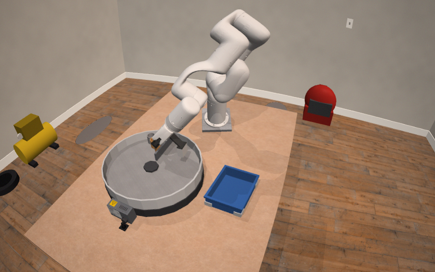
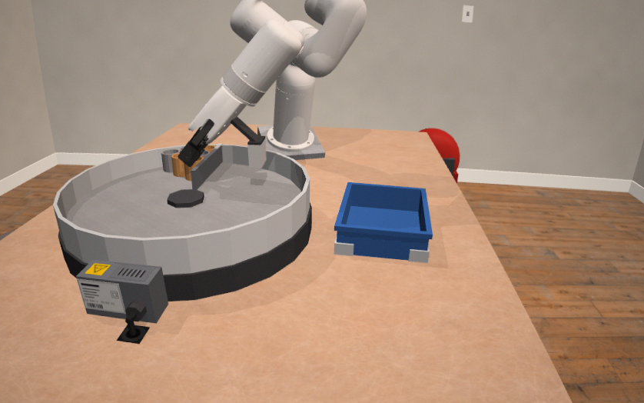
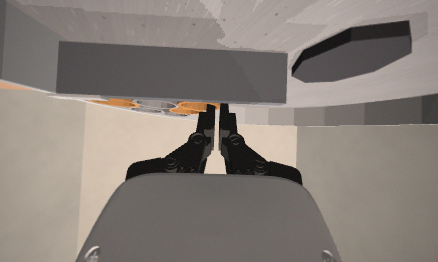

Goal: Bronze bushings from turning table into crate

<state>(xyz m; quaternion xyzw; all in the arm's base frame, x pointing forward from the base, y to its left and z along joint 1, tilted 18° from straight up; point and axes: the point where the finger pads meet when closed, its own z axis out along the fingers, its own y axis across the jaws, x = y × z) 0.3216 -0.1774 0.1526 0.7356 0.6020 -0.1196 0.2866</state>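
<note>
Right now my hand is 90 mm short of the blue crate, 350 mm to the right of it and 80 mm above it. Also, from my hand: turning table 90 mm ahead, 10 mm to the left, 60 mm below.
</note>
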